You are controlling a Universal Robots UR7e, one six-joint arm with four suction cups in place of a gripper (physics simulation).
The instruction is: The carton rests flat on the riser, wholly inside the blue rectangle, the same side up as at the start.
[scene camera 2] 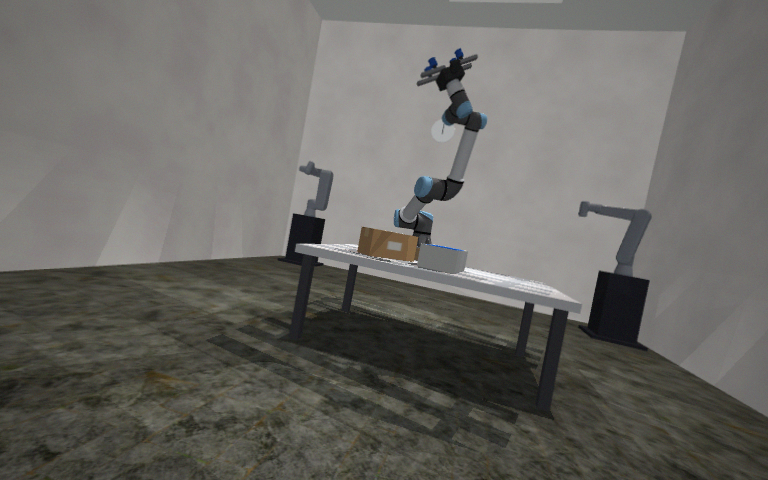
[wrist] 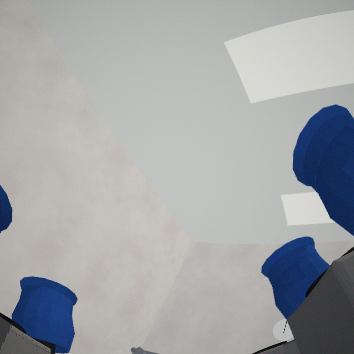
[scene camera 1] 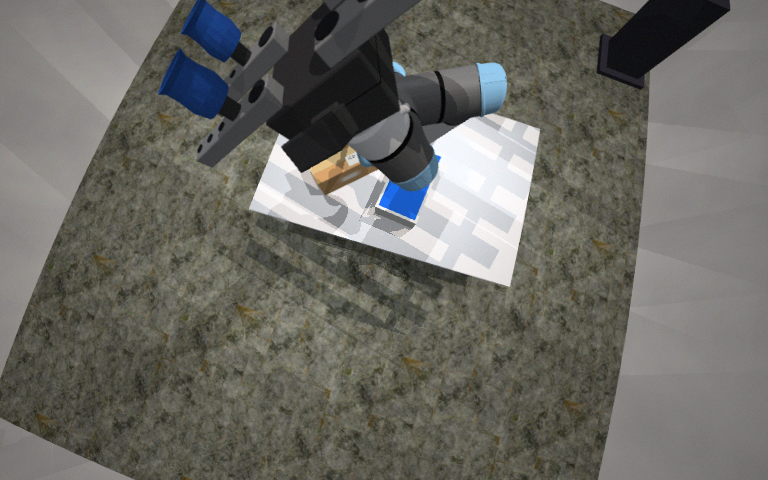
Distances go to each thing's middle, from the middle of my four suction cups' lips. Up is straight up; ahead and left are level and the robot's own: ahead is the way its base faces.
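Scene:
My suction cup: 920 mm above the brown carton point(scene camera 1: 343, 168), 290 mm past it, 170 mm to the left of it. Grey riser point(scene camera 2: 440, 258), from my suction cup: 940 mm below, 290 mm behind, 160 mm to the left.

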